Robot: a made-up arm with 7 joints.
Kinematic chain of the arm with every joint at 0, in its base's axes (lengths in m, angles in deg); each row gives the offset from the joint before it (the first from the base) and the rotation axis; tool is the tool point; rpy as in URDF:
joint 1: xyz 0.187 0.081 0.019 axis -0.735 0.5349 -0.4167
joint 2: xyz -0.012 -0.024 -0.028 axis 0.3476 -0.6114 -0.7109
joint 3: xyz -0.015 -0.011 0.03 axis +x
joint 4: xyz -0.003 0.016 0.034 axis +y
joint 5: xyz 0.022 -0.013 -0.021 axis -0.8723 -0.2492 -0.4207
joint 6: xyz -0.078 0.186 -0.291 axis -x
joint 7: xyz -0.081 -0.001 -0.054 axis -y
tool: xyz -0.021 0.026 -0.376 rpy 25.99 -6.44 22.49
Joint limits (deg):
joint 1: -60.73..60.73
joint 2: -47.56..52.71
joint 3: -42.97..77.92
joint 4: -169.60..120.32
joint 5: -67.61..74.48
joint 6: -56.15..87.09
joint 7: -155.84..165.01
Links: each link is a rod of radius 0.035 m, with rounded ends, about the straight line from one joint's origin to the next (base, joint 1, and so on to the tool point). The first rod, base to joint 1, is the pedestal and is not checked.
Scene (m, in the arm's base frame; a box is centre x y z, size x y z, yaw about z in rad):
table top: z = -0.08
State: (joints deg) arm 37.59 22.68 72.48 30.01 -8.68 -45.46 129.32
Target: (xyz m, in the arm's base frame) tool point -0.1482 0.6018 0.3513
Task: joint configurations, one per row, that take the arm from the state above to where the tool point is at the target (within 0.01 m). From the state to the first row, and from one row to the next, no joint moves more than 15 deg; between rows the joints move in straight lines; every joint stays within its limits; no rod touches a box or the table.
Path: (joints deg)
1: 34.95 22.61 73.39 35.79 -9.17 -43.36 115.09
2: 32.30 22.54 74.29 41.57 -9.67 -41.26 100.86
3: 29.66 22.46 75.20 47.35 -10.16 -39.16 86.63
4: 27.01 22.39 76.11 53.12 -10.65 -37.06 72.40
5: 24.37 22.32 77.01 58.90 -11.14 -34.96 58.17
6: 21.72 22.25 77.92 64.68 -11.64 -32.86 43.94

